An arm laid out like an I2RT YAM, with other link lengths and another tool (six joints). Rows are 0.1 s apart.
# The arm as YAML. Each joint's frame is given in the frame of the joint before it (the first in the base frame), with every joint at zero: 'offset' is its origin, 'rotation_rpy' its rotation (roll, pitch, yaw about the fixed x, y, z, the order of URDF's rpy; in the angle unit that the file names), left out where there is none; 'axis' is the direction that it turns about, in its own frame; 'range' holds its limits. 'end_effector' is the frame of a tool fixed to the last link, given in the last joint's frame.
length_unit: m
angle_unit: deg
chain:
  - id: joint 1
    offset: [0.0, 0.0, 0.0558]
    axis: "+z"
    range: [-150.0, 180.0]
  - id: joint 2
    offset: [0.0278, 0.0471, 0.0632]
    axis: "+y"
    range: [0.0, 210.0]
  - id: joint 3
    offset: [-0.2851, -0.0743, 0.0]
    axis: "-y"
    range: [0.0, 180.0]
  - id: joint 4
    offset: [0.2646, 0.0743, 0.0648]
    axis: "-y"
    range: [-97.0, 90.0]
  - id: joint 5
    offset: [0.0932, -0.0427, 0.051]
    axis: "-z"
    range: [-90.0, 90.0]
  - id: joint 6
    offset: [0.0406, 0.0, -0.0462]
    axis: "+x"
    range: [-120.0, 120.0]
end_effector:
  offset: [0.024, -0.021, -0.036]
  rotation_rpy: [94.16, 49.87, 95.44]
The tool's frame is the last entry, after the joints.
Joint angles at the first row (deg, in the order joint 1, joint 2, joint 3, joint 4, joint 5, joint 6):
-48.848, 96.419, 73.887, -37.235, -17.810, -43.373
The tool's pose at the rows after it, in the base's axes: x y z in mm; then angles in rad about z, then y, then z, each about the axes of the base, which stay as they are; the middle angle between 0 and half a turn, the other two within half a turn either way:
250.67, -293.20, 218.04, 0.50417, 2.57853, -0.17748
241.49, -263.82, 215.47, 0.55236, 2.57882, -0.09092
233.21, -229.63, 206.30, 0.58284, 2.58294, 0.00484
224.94, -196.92, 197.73, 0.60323, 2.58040, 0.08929
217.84, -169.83, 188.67, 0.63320, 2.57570, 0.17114
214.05, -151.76, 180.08, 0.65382, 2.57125, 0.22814
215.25, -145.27, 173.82, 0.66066, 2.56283, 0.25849
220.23, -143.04, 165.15, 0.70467, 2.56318, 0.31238
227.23, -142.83, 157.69, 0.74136, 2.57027, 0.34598
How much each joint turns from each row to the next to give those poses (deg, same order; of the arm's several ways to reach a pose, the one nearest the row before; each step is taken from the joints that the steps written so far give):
1.167, -4.440, -3.635, -0.741, -1.367, 0.477
1.798, -5.158, -5.302, -0.854, -1.394, -0.164
2.925, -5.540, -6.586, -0.017, -0.988, -0.742
3.334, -5.550, -6.074, 0.119, -0.725, -0.212
3.166, -4.470, -4.917, 0.116, -0.773, 0.351
2.536, -2.704, -3.490, 0.724, -0.429, 0.569
1.176, -0.447, -1.642, 1.376, -0.551, 0.025
0.727, 1.730, -0.515, 1.280, -0.909, 0.205
0.768, 2.401, 0.176, 1.425, -0.102, 0.802

